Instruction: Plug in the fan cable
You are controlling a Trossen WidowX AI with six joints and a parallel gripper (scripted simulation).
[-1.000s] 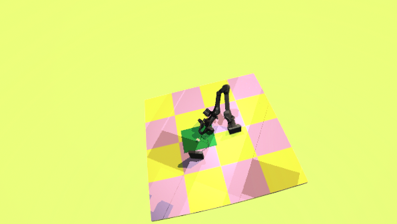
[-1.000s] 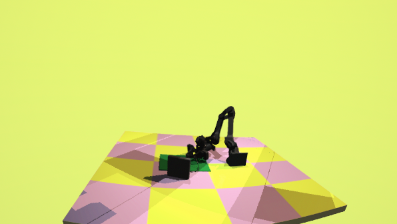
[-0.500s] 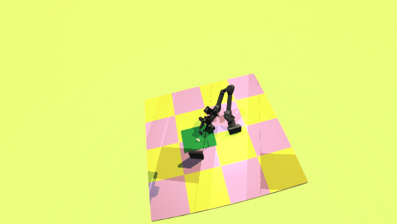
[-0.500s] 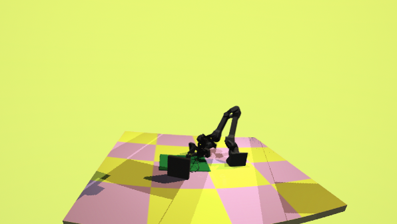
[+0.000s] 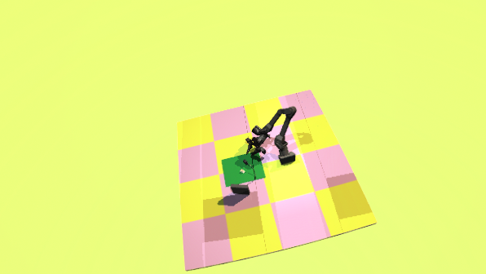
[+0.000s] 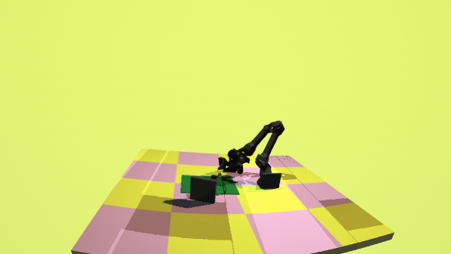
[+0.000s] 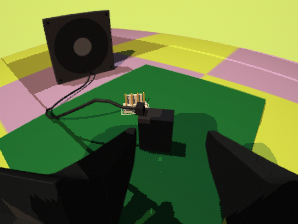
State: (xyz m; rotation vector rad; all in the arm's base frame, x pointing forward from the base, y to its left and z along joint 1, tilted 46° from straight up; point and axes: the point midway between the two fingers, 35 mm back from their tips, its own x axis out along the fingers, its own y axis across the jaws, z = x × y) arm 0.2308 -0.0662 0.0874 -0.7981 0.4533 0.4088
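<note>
My gripper tip is now 40 mm short of the dark fan plug, 40 mm above it and 30 mm to the right of it. The rest, counted from my gripper tip: black fan 250 mm to the left, 130 mm ahead, 10 mm below; pale four-pin header 90 mm to the left, 80 mm ahead, 60 mm below; green board 80 mm below, 80 mm ahead, 70 mm to the left.
</note>
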